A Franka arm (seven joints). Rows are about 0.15 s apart.
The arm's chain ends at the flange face. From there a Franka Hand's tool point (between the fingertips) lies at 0.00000 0.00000 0.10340 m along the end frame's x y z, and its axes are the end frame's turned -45 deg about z.
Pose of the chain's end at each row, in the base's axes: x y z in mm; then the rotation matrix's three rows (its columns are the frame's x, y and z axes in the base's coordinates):
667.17, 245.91, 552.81; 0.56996, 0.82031, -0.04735; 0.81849, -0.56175, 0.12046; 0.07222, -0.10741, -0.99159
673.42, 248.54, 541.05; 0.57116, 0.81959, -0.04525; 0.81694, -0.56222, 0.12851; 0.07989, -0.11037, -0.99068
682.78, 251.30, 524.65; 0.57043, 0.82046, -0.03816; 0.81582, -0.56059, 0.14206; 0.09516, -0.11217, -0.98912
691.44, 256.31, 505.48; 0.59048, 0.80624, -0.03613; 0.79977, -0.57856, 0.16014; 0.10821, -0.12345, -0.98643
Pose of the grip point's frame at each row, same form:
662.27, 258.37, 450.28; -0.17702, 0.98307, -0.04735; 0.97598, 0.18154, 0.12046; 0.12702, -0.02488, -0.99159
668.74, 261.83, 438.61; -0.17567, 0.98341, -0.04525; 0.97521, 0.18011, 0.12851; 0.13453, -0.02155, -0.99068
678.83, 265.99, 422.37; -0.17680, 0.98351, -0.03816; 0.97327, 0.18047, 0.14206; 0.14660, -0.01203, -0.98912
687.70, 272.87, 403.48; -0.15257, 0.98763, -0.03613; 0.97463, 0.15642, 0.16014; 0.16381, -0.01078, -0.98643

